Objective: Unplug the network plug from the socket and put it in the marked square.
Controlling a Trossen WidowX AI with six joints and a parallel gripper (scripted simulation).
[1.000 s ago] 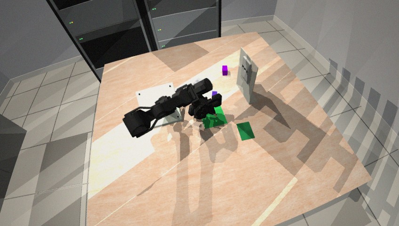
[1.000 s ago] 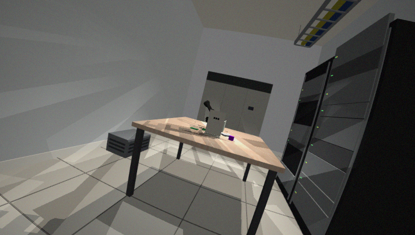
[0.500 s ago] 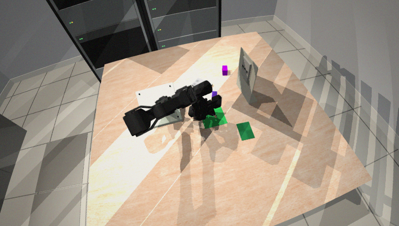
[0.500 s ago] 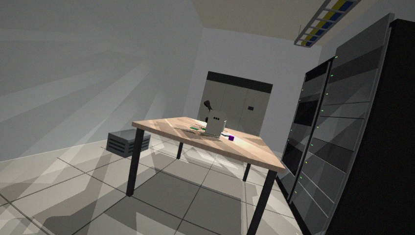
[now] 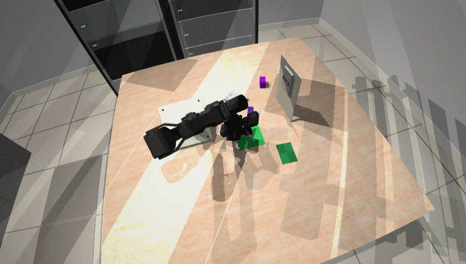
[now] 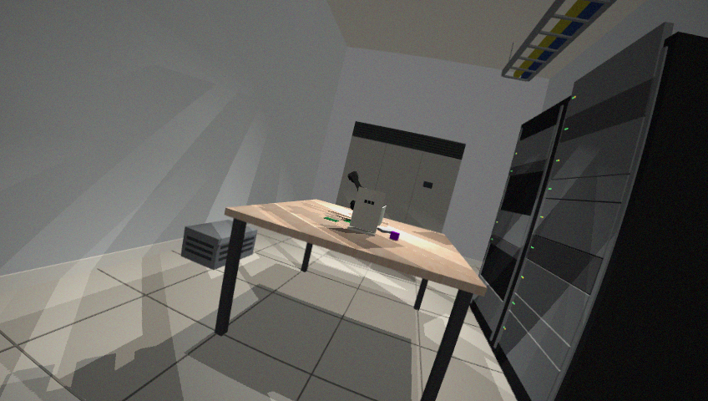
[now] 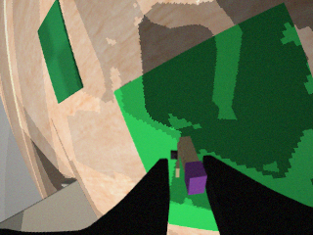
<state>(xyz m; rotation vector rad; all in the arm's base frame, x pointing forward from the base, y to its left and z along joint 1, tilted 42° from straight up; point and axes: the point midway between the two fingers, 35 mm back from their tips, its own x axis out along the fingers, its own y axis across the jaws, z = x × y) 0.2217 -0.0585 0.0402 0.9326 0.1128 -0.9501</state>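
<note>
Now: gripper tip right at the network plug. From my gripper tip the other things lie so: flat grey block (24 cm to the left, 2 cm behind, 1 cm below); upright grey panel (21 cm ahead, 12 cm to the left, 10 cm above); green marked square (2 cm below, 1 cm behind).
</note>
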